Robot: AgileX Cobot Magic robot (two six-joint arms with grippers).
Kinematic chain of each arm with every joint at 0, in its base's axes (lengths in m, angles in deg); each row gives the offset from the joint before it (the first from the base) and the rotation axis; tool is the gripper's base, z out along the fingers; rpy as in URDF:
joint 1: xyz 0 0 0.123 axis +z
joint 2: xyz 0 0 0 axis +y
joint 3: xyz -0.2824 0 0.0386 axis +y
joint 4: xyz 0.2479 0 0.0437 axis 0.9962 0 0.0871
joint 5: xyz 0 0 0 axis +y
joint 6: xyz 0.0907 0 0.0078 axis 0.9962 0 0.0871
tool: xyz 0 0 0 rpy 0 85 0
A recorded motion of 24 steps. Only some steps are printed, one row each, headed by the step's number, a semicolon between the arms.
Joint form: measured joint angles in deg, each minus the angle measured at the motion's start. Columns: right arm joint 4, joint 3, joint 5, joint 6, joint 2, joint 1; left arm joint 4, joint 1, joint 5, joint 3, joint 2, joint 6.
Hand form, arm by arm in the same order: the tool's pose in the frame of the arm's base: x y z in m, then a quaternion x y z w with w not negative. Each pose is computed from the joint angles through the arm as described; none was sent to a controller.
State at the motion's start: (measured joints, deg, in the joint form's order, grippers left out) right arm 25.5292 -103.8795 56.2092 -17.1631 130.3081 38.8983; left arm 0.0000 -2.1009 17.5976 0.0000 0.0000 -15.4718
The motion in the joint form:
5: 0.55 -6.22 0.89 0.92 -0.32 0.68; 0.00 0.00 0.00 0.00 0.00 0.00
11: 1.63 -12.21 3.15 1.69 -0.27 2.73; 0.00 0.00 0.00 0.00 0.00 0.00
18: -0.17 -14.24 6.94 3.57 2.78 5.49; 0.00 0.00 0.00 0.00 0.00 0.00
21: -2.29 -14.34 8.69 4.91 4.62 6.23; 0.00 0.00 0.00 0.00 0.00 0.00
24: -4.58 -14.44 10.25 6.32 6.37 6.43; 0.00 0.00 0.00 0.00 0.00 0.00
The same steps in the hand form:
5: 0.3555 0.3375 0.1922 -0.36963 0.89306 0.23287 0.10763; 0.0543 -0.0020 0.1853 -0.09086 0.77511 -0.09550 0.61792
11: 0.3479 0.3570 0.2209 -0.38642 0.87659 0.25658 0.12818; 0.0543 -0.0020 0.1853 -0.09086 0.77511 -0.09550 0.61792
18: 0.3326 0.3743 0.2016 -0.40708 0.87772 0.23882 0.08277; 0.0543 -0.0020 0.1853 -0.09086 0.77511 -0.09550 0.61792
21: 0.3290 0.3767 0.1842 -0.41124 0.88392 0.21562 0.05547; 0.0543 -0.0020 0.1853 -0.09086 0.77511 -0.09550 0.61792
24: 0.3290 0.3753 0.1678 -0.41035 0.89121 0.19057 0.03222; 0.0543 -0.0020 0.1853 -0.09086 0.77511 -0.09550 0.61792

